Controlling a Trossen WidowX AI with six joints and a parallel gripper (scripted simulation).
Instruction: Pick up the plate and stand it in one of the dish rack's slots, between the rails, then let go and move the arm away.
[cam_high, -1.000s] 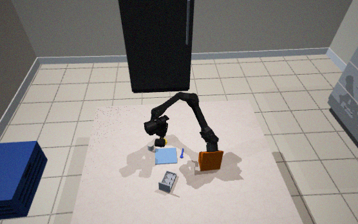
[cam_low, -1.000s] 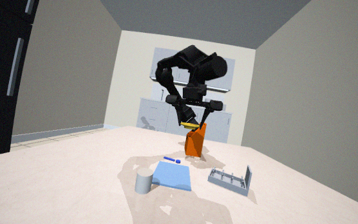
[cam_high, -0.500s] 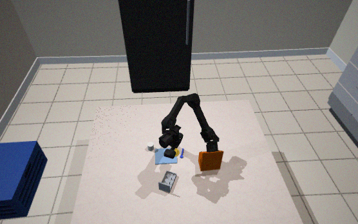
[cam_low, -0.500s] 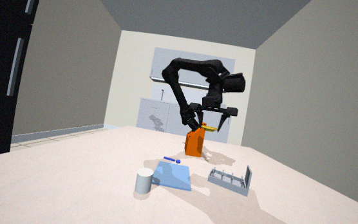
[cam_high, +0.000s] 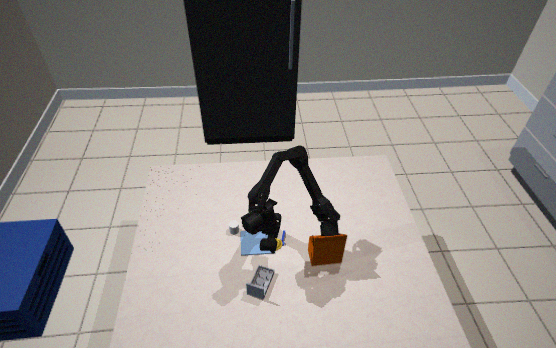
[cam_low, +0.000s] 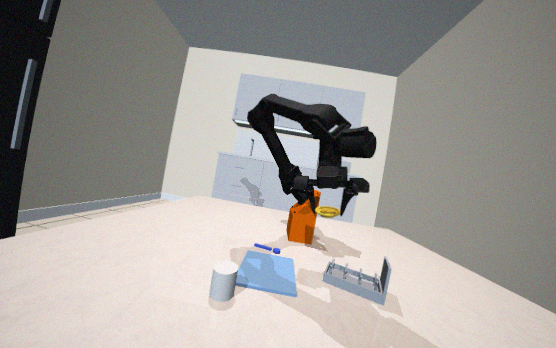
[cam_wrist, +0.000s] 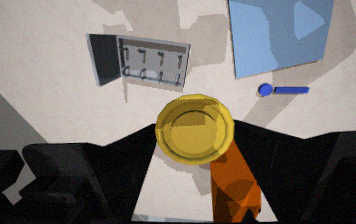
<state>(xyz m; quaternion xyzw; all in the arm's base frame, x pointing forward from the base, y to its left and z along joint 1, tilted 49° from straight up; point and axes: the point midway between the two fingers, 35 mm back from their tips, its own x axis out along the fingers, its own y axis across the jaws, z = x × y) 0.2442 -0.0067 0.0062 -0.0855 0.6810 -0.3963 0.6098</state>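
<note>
The dish rack is 70 mm ahead of my gripper tip, 60 mm to the left of it and 120 mm below it. Round my gripper tip: blue spoon: 70 mm behind, 130 mm to the right, 140 mm below; then light blue mat: 40 mm ahead, 140 mm to the right, 140 mm below; then yellow plate: 10 mm above.
</note>
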